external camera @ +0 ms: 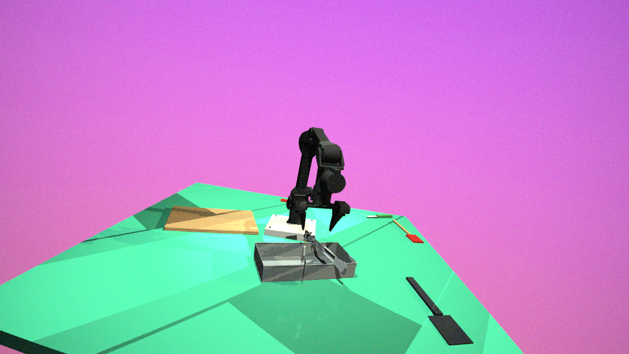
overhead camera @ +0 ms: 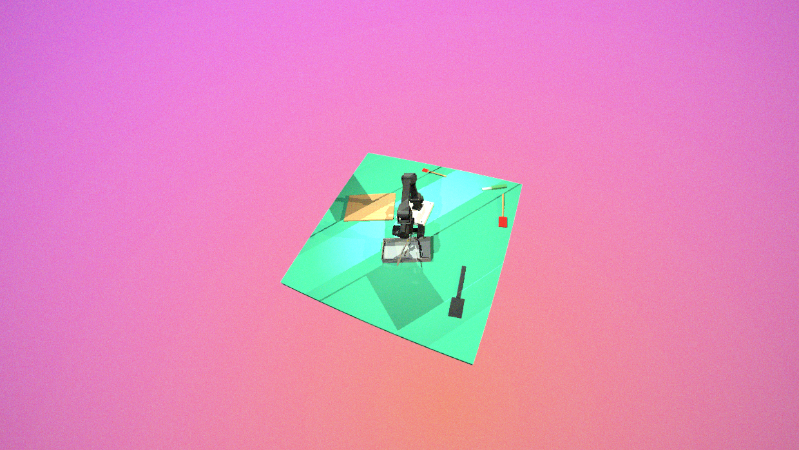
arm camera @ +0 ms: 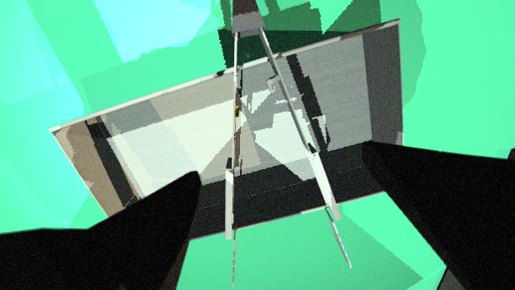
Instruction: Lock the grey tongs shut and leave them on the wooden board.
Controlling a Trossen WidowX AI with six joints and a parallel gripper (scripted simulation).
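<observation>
The grey roasting tin lies 10 cm below my gripper tip, 4 cm ahead of it and 2 cm to the right of it. From my gripper tip the other things lie so: wooden board 44 cm to the right, 18 cm behind, 12 cm below; then black spatula 39 cm to the left, 16 cm ahead, 12 cm below; then red spatula 49 cm behind, 44 cm to the left, 12 cm below.
</observation>
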